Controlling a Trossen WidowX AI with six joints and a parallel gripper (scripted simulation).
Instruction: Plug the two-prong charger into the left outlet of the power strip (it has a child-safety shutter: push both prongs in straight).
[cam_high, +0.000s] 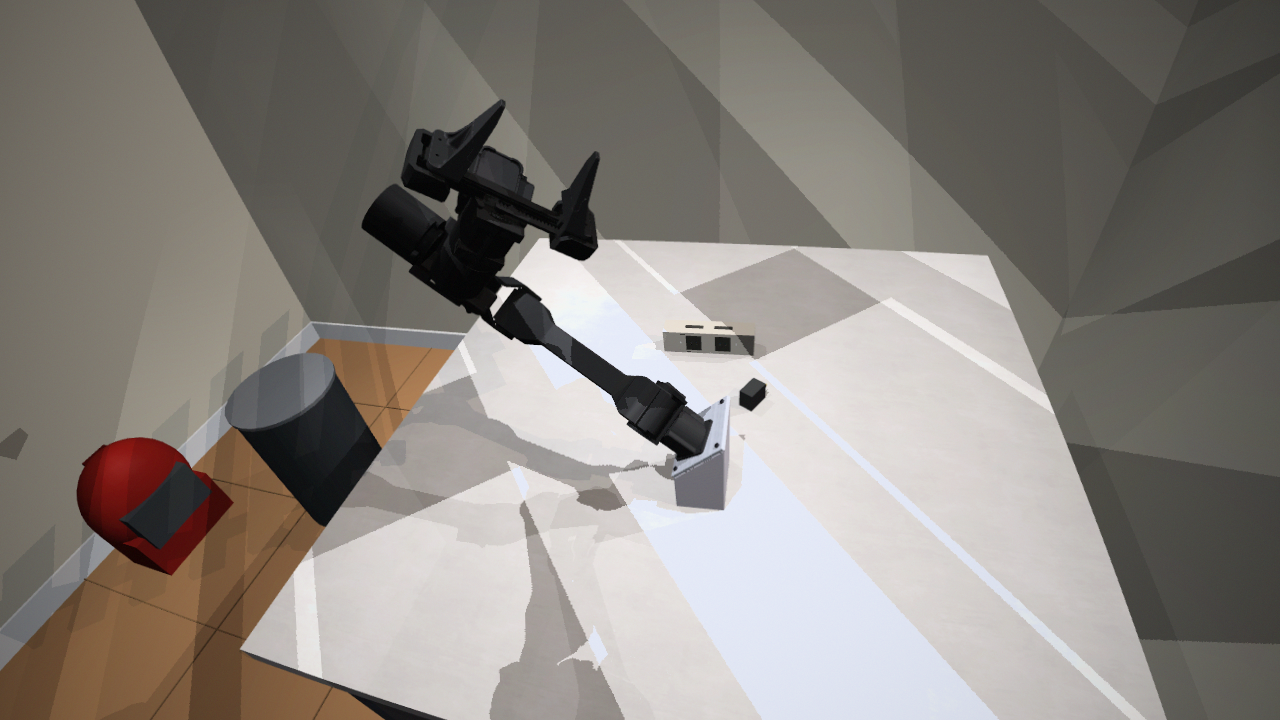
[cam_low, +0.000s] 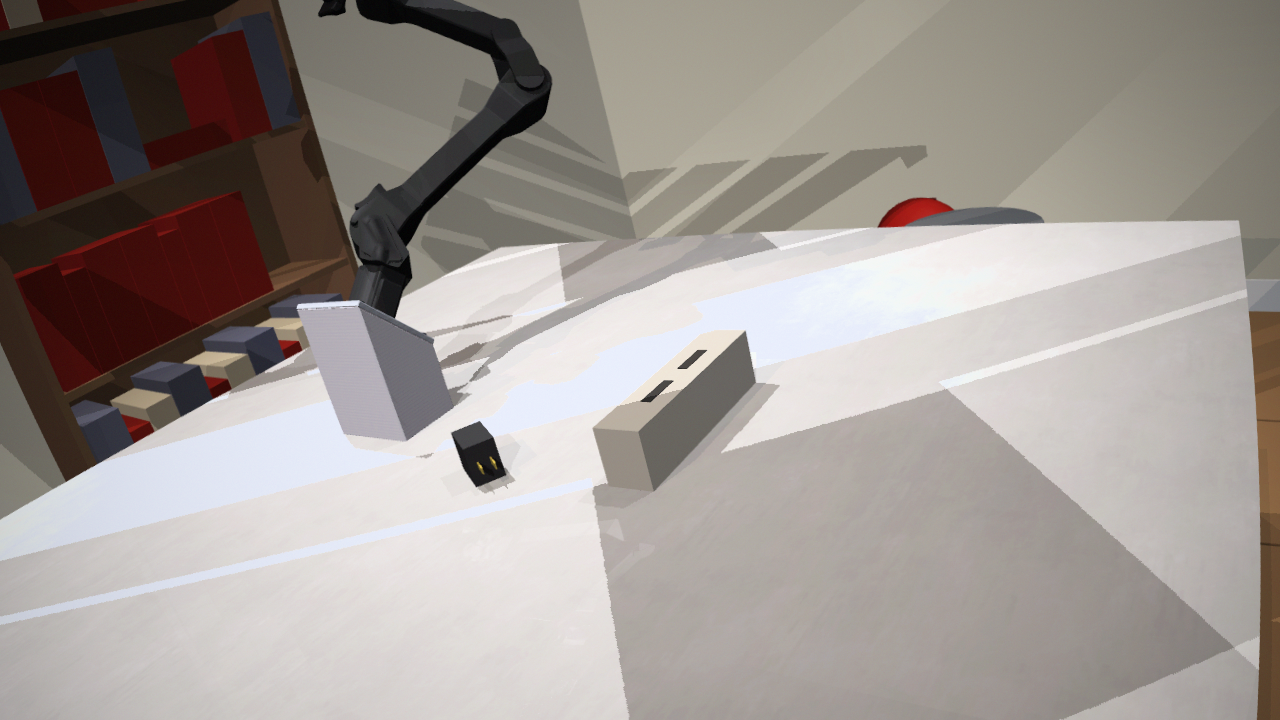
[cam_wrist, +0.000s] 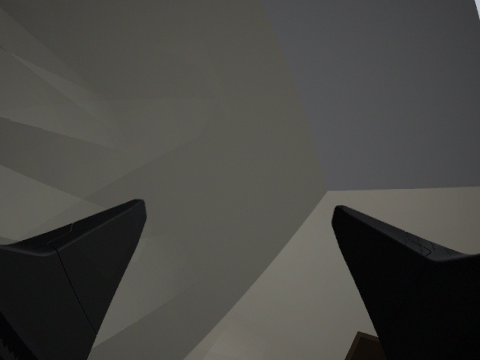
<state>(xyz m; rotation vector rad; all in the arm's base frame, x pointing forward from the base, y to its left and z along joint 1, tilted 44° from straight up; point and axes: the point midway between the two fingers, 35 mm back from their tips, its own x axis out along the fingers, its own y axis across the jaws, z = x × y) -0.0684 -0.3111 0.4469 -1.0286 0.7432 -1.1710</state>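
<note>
Right now the black two-prong charger is 390 mm ahead of my gripper tip, 120 mm to the right of it and 640 mm below it.
</note>
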